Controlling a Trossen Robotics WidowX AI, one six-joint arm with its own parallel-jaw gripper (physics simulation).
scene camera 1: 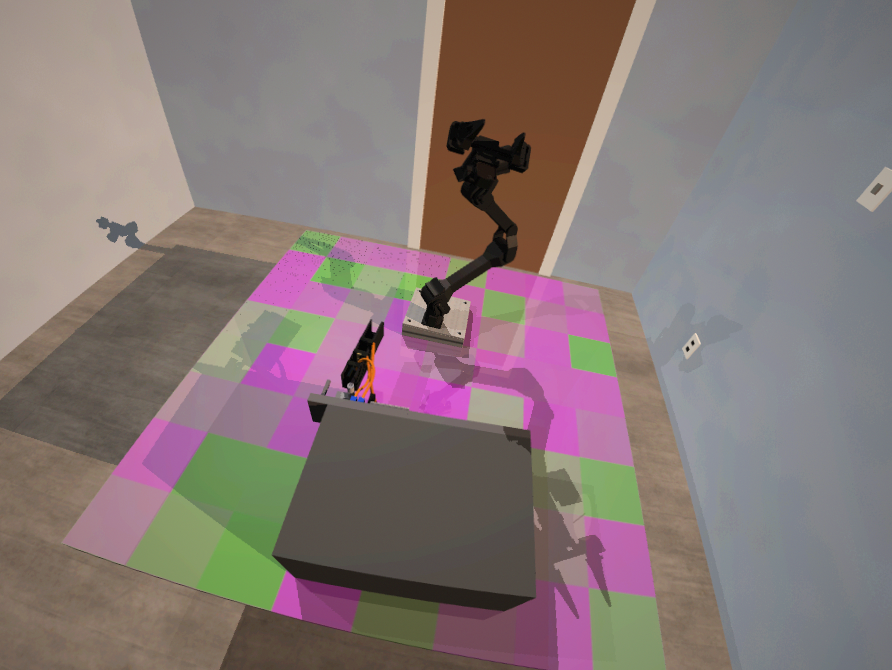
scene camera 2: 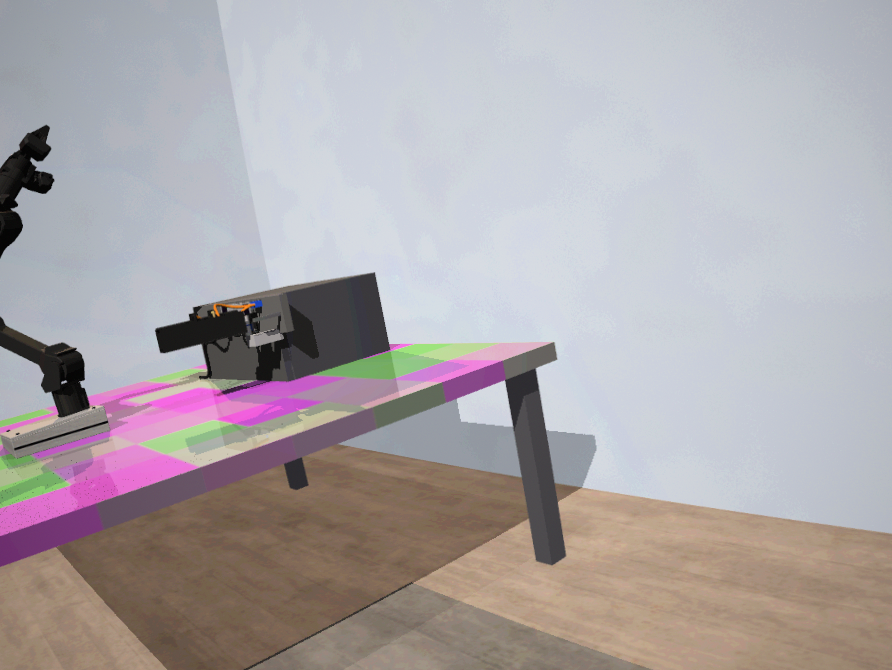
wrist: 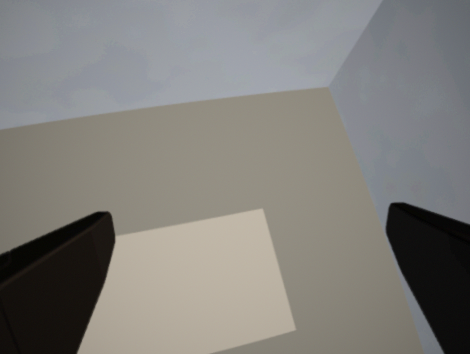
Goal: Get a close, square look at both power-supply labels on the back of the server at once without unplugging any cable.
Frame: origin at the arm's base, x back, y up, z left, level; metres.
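Seen in the pictures: gripper, fingertip midpoint: (scene camera 1: 504, 128) (scene camera 2: 41, 134) (wrist: 251, 222); arm's base, link origin: (scene camera 1: 432, 320) (scene camera 2: 73, 412).
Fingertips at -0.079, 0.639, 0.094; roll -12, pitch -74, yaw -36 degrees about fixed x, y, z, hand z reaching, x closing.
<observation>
Offsets run from my fingertips to a thing's middle, as dx, dy, dz. "spot": to the spot under its first point. Level surfaces: height alone.
The dark grey server (scene camera 1: 411, 497) (scene camera 2: 338, 324) lies on the table, its cabled end facing the arm's base. A black rail-like part @(spot: -0.250, -0.487, -0.221) (scene camera 1: 360, 354) (scene camera 2: 198, 333) sticks out from that end. Orange cables @(spot: -0.288, -0.475, -0.178) (scene camera 1: 372, 367) (scene camera 2: 233, 307) loop beside it to blue plugs @(-0.382, -0.494, -0.194) (scene camera 1: 357, 398) (scene camera 2: 256, 303). The power-supply labels cannot be made out in the scene views, and neither they nor the server show in the wrist view. My gripper (scene camera 1: 502, 129) (wrist: 251, 222) is open and empty, high above the arm's base and well apart from the server.
The arm's pale base plate (scene camera 1: 461, 306) (scene camera 2: 21, 437) stands on the pink and green checkered table @(dy -0.686) (scene camera 1: 605, 468) (scene camera 2: 425, 367). A brown door (scene camera 1: 533, 57) is behind the arm. The wrist view faces a beige surface (wrist: 225, 150) with a lighter rectangle (wrist: 200, 280), bordered by blue-grey walls.
</observation>
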